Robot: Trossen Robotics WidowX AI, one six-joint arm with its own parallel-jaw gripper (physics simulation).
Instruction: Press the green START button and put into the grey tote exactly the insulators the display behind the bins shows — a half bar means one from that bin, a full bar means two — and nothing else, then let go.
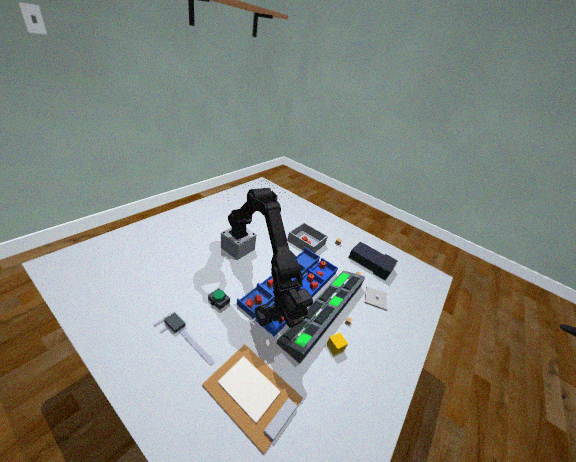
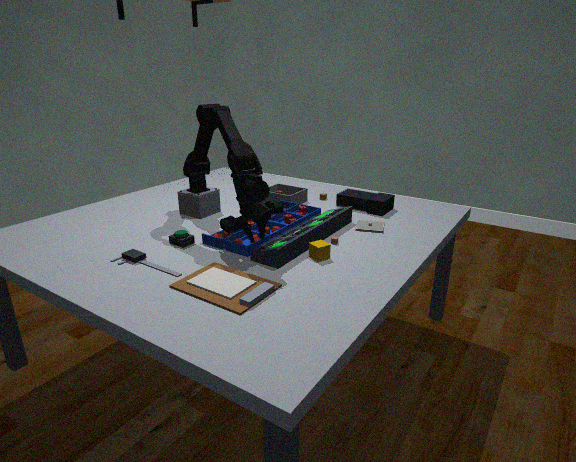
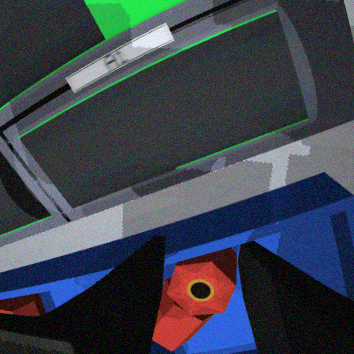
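My gripper (image 1: 281,319) (image 2: 256,237) (image 3: 201,248) is down in the end blue bin, with its fingers shut on a red hexagonal insulator (image 3: 220,280). Another red insulator (image 3: 176,327) lies against it near the left finger. The blue bins (image 1: 308,259) (image 2: 212,242) (image 3: 300,195) hold more red insulators. The display (image 1: 300,351) (image 2: 267,257) (image 3: 175,125) behind them shows several green bars; the arm hides part of it. The grey tote (image 1: 299,243) (image 2: 299,196) holds red insulators (image 1: 305,239). The green START button (image 1: 219,295) (image 2: 181,233) stands beside the bins.
A yellow cube (image 1: 337,343) (image 2: 319,251), small wooden blocks, a pale plate (image 1: 376,299) (image 2: 370,227) and a black box (image 1: 372,260) (image 2: 365,201) are beyond the display. A clipboard (image 1: 220,385) (image 2: 182,286) and a caliper (image 1: 197,346) (image 2: 161,268) lie on the near side.
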